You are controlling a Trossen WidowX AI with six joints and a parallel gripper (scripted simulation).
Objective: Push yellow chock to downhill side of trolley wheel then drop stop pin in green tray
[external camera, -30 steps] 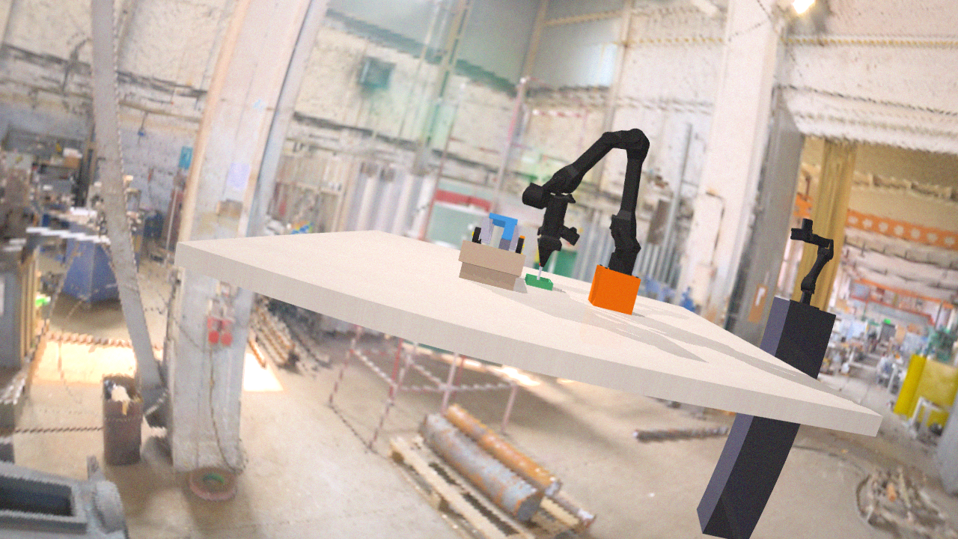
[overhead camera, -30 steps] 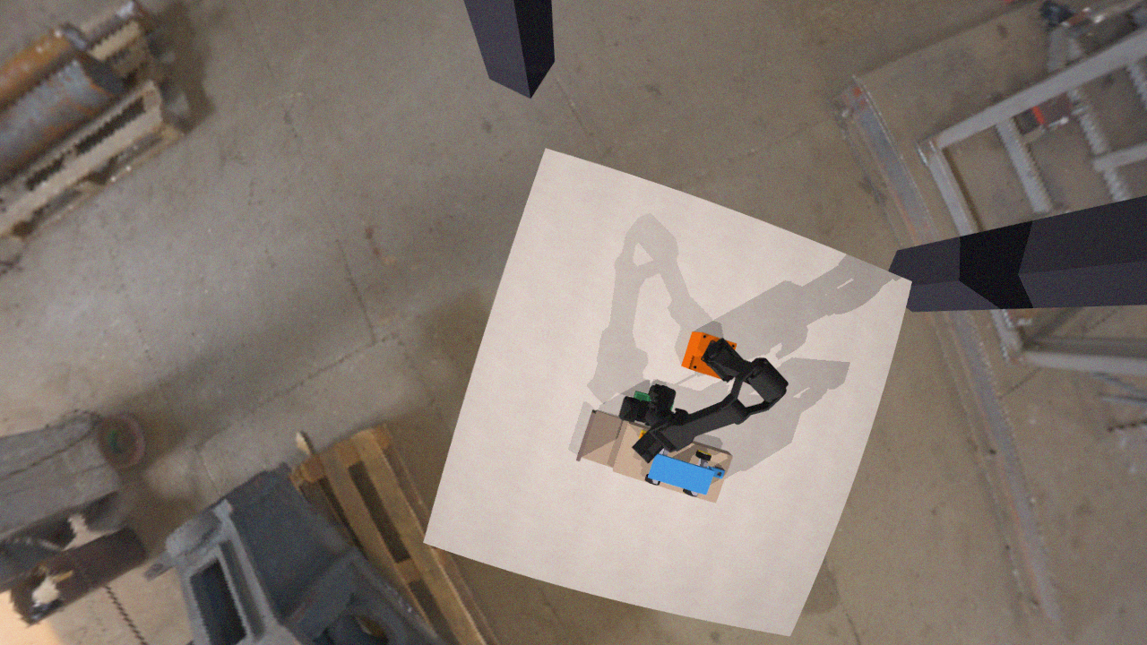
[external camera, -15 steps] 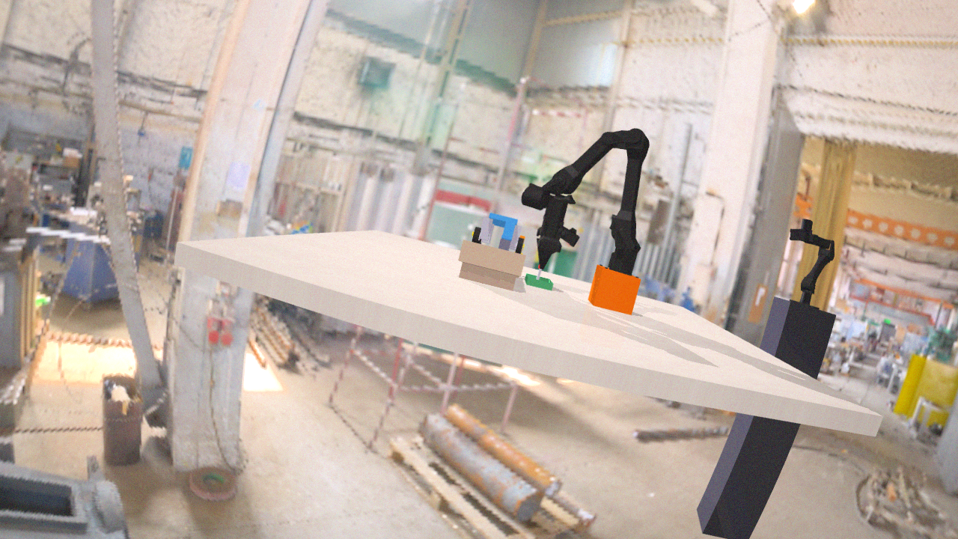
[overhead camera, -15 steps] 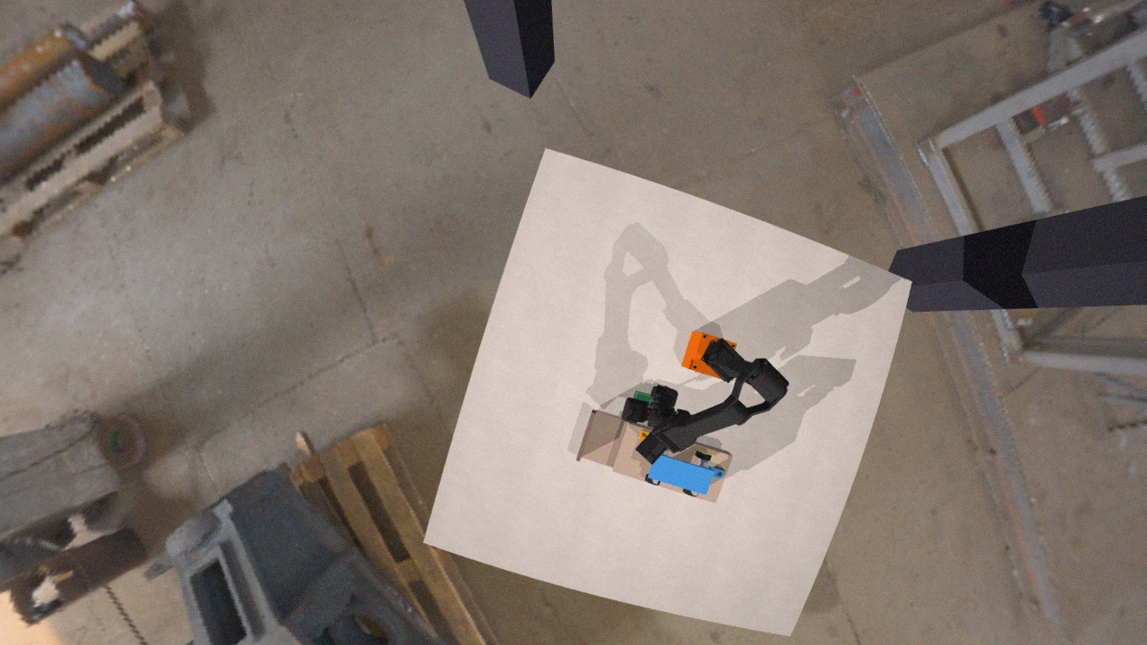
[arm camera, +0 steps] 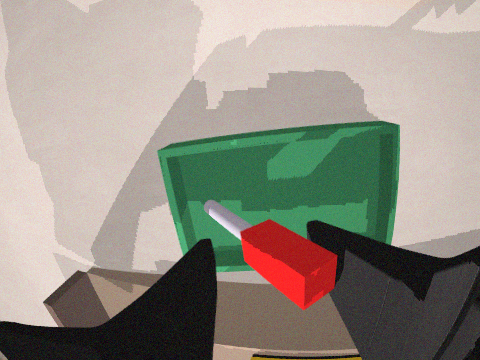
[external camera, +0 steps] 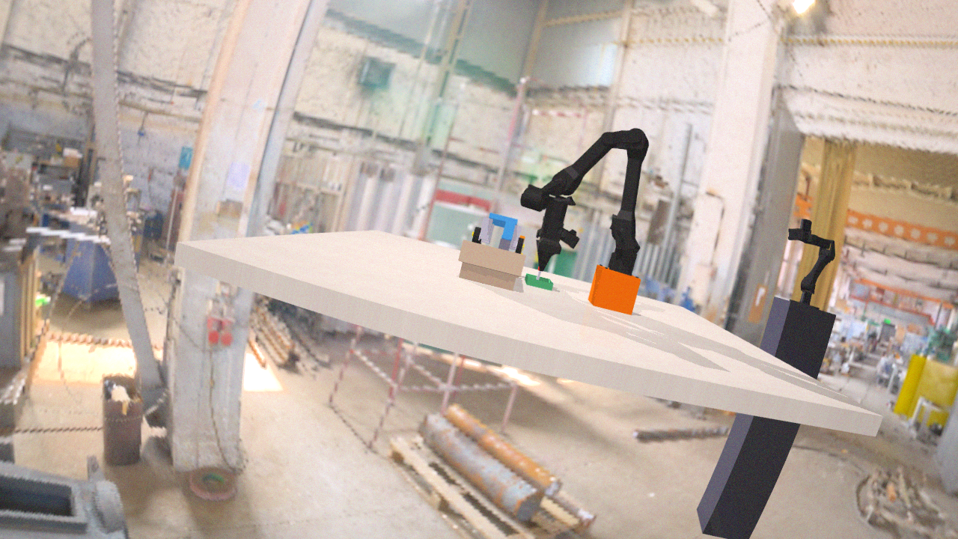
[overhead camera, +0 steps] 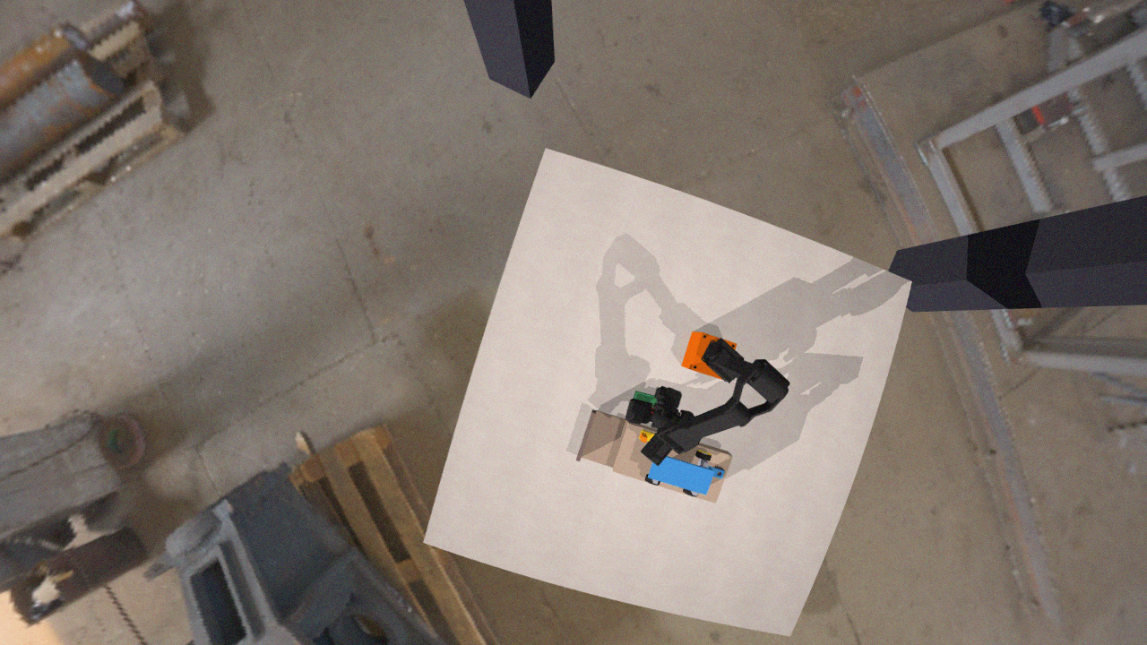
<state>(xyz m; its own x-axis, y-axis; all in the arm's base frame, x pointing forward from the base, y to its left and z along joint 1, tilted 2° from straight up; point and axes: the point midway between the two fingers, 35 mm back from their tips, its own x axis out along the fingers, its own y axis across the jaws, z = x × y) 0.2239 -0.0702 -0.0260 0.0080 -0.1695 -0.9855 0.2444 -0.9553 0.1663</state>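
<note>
Right now my gripper tip is right at the red-headed stop pin. Round my gripper tip: yellow chock: 70 mm ahead, 30 mm to the left, 40 mm above; then ramp block: 110 mm ahead, 140 mm to the left; then green tray: 10 mm to the left, 50 mm below.
</note>
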